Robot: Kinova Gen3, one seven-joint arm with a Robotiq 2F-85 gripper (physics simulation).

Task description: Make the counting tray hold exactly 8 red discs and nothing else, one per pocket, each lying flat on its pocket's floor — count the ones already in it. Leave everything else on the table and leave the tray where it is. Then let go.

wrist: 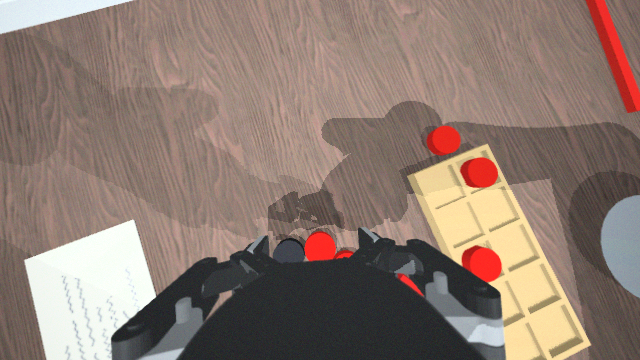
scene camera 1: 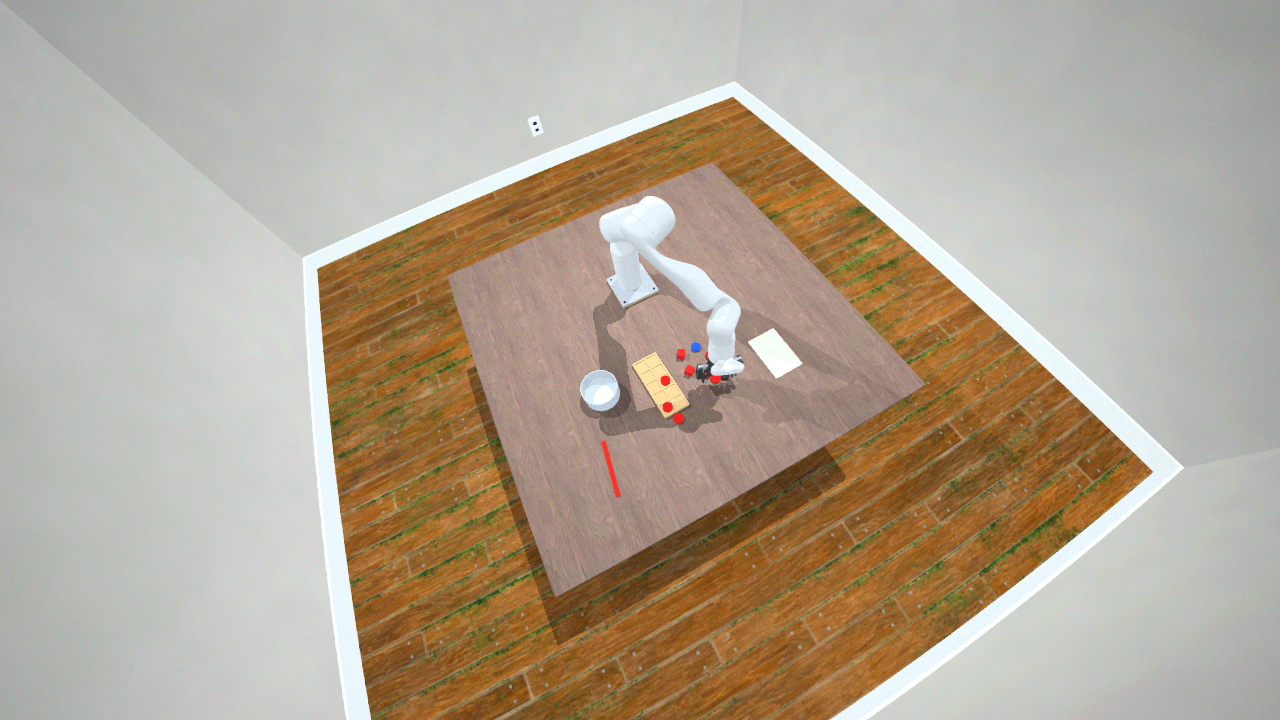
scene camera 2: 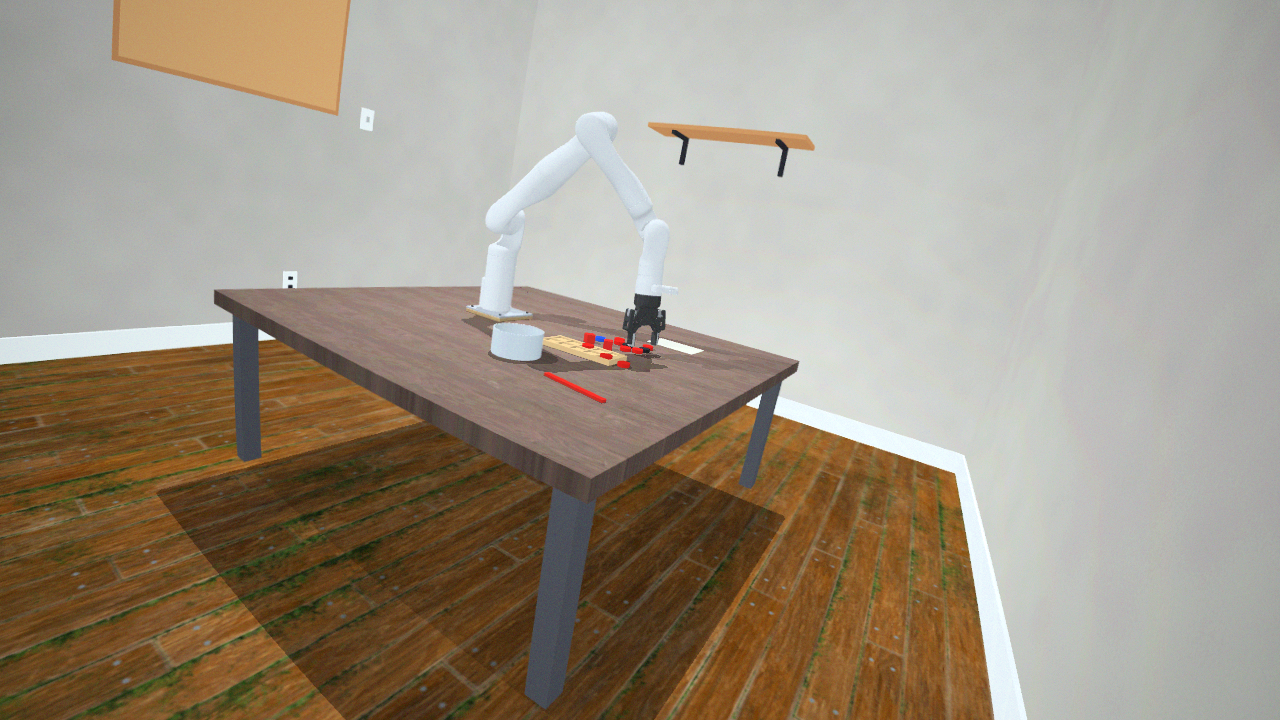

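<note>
The tan counting tray (scene camera 1: 646, 367) (scene camera 2: 572, 347) (wrist: 452, 222) lies on the table. One red disc (scene camera 1: 666, 407) (scene camera 2: 605, 356) (wrist: 479, 172) is in an end pocket, another red disc (scene camera 1: 665, 380) (wrist: 481, 263) in a middle pocket. A loose red disc (scene camera 1: 678, 418) (scene camera 2: 623, 364) (wrist: 444, 140) lies just off the tray's end. My gripper (scene camera 1: 711, 373) (scene camera 2: 643, 343) (wrist: 314, 241) is open beside the tray, low over loose pieces. In the wrist view a red disc (wrist: 320, 246) and a dark disc (wrist: 289, 250) show between its fingertips, not gripped. The gripper body hides part of the tray.
Two red blocks (scene camera 1: 681, 353) (scene camera 1: 689, 369) and a blue disc (scene camera 1: 695, 347) lie between tray and arm. A white bowl (scene camera 1: 599, 391) (scene camera 2: 517, 343) stands across the tray. A red stick (scene camera 1: 611, 468) (scene camera 2: 574, 387) (wrist: 615, 57) and a written sheet (scene camera 1: 775, 352) (wrist: 90, 280) lie farther out.
</note>
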